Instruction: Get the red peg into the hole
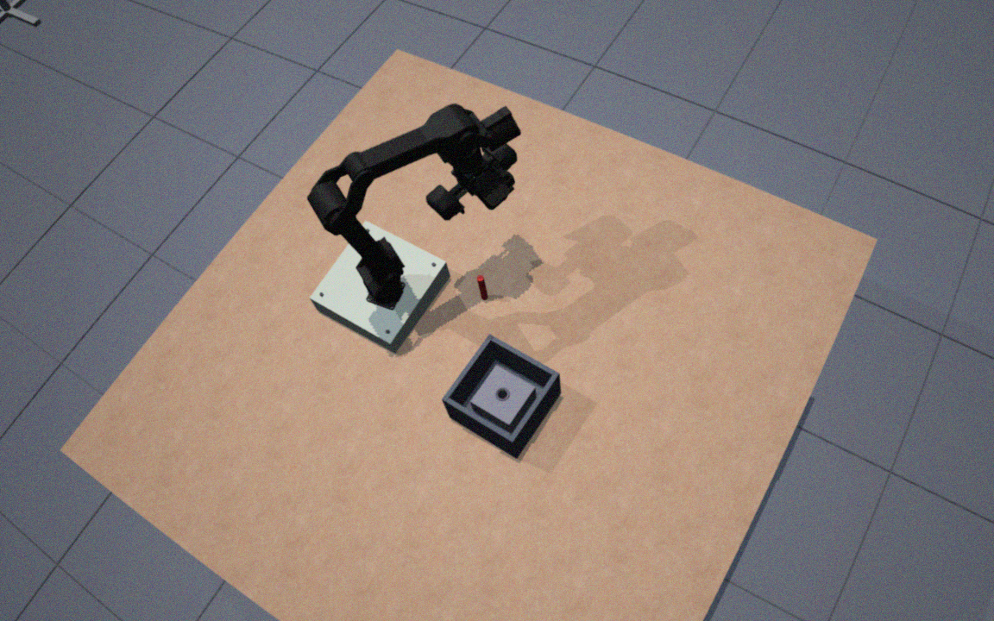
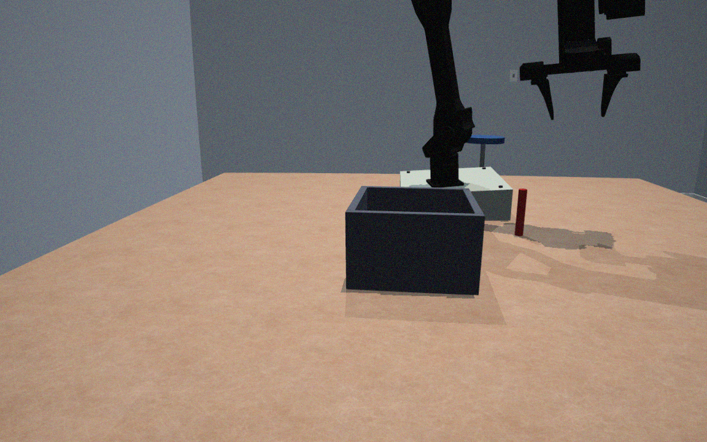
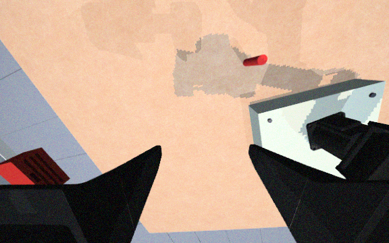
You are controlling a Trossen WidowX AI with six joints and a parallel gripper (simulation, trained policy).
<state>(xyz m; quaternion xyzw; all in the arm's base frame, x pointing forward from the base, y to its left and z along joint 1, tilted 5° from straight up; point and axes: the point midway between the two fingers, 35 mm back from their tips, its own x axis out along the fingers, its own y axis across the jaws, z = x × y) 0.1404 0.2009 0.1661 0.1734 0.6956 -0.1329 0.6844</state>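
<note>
Now: gripper tip 16 cm above the red peg, 11 cm to the left of it and 4 cm short of it. Round my gripper tip: plate: 32 cm to the right, 17 cm ahead, 15 cm below; then dark box: 32 cm to the right, 17 cm below, 17 cm ahead.
</note>
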